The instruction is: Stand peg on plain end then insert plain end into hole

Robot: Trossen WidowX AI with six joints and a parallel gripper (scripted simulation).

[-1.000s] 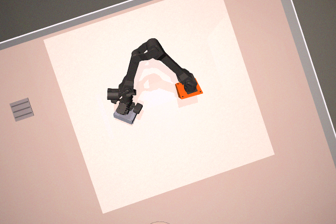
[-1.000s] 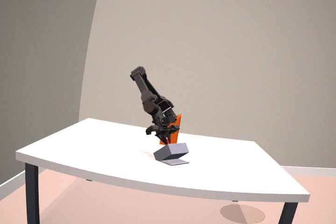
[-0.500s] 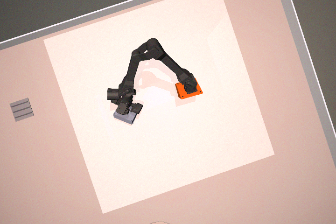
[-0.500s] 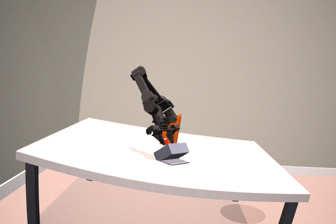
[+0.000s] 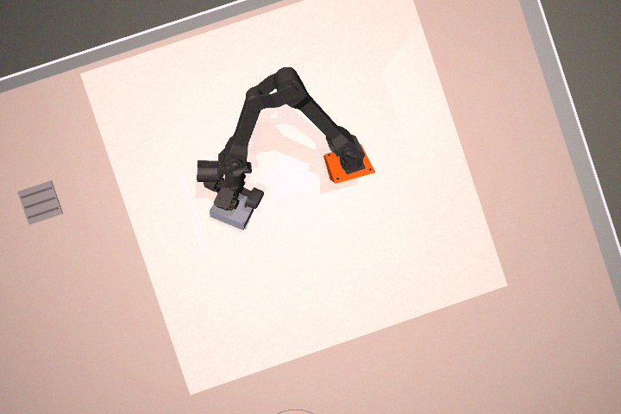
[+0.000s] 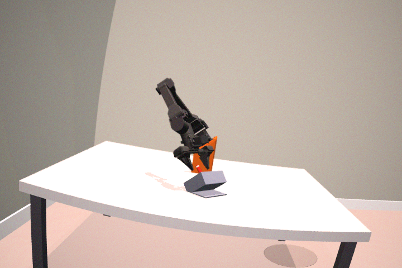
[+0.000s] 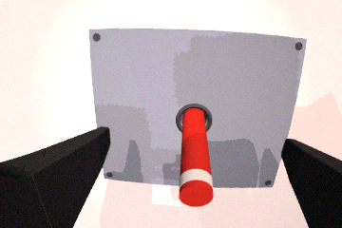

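Now: the red peg 1 cm behind my gripper tip. The rest, counted from my gripper tip: grey sloped panel: 2 cm ahead, 3 cm to the left, 5 cm below.
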